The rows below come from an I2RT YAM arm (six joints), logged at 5 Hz.
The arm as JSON. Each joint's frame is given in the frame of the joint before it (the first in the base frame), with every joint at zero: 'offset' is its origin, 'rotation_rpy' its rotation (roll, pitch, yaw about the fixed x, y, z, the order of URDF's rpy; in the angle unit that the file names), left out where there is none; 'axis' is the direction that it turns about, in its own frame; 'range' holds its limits. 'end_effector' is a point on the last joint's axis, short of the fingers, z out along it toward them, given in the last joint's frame.
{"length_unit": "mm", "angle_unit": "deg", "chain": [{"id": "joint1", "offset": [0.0, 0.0, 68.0], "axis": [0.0, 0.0, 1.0], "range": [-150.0, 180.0]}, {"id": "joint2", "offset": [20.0, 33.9, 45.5], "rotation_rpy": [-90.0, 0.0, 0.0], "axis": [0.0, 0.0, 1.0], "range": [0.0, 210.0]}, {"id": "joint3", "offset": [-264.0, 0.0, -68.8], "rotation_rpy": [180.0, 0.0, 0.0], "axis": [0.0, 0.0, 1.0], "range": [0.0, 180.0]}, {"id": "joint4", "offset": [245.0, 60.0, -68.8], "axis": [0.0, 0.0, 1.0], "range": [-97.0, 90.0]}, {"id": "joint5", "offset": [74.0, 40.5, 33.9], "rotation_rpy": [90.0, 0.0, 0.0], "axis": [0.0, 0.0, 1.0], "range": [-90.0, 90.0]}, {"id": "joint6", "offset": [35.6, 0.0, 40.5], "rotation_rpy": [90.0, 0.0, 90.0], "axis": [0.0, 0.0, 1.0], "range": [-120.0, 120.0]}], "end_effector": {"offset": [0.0, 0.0, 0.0], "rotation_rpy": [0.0, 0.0, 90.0]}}
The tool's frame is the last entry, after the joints.
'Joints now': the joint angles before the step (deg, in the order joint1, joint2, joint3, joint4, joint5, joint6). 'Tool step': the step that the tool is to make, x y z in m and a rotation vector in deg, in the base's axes. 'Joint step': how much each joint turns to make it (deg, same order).
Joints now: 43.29, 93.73, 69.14, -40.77, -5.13, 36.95
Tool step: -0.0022, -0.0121, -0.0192, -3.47, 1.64, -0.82
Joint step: -1.17, 0.04, -3.79, 0.20, 1.19, -0.88
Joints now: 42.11, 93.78, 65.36, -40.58, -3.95, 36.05
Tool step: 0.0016, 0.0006, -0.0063, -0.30, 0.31, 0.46
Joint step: -0.13, 0.87, -0.47, 0.87, -0.20, -0.56
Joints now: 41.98, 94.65, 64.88, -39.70, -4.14, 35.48
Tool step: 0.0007, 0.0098, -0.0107, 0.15, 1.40, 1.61
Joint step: 1.06, 2.54, 0.42, 1.18, -1.18, -0.16
